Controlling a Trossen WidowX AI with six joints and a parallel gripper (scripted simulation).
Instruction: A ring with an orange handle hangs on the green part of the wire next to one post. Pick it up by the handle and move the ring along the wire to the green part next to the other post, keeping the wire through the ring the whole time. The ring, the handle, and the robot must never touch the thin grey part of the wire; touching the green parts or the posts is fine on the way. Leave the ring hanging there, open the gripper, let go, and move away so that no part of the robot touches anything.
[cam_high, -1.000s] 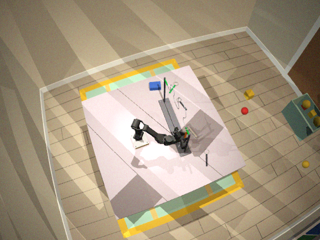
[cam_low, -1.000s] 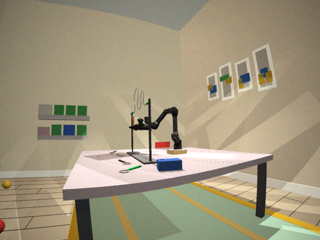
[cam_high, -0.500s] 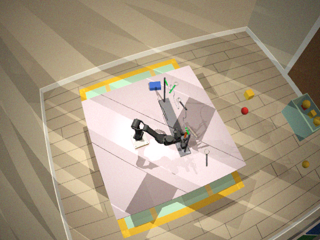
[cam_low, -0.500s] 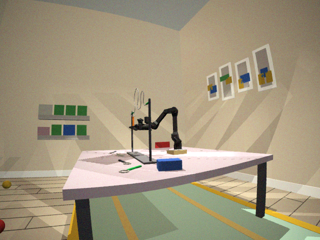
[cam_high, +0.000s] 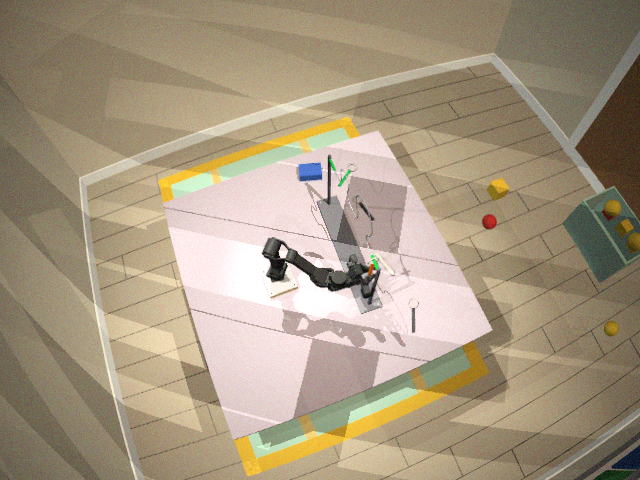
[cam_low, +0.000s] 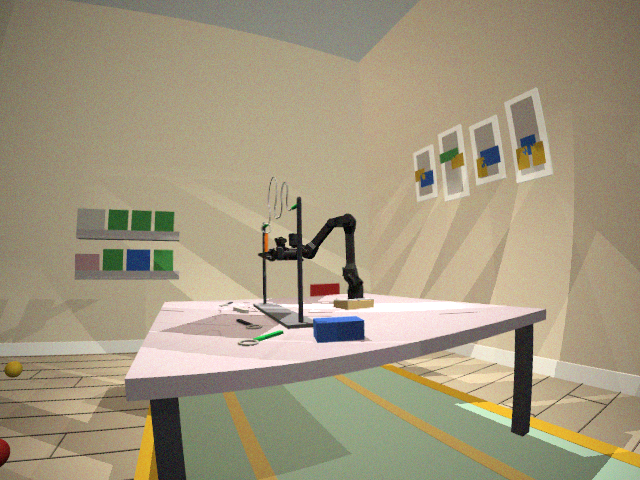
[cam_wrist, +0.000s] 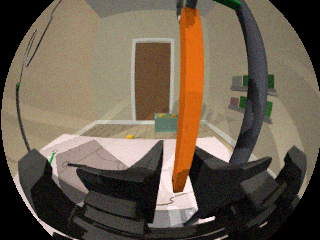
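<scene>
Right now my gripper tip is 80 mm below the orange-handled ring and 40 mm past it. The rest, counted from my gripper tip: white stick 250 mm below, 120 mm to the left, 90 mm ahead; dark-handled ring 250 mm below, 150 mm to the right, 150 mm ahead; green-handled ring 680 mm to the left, 250 mm below, 80 mm ahead.
</scene>
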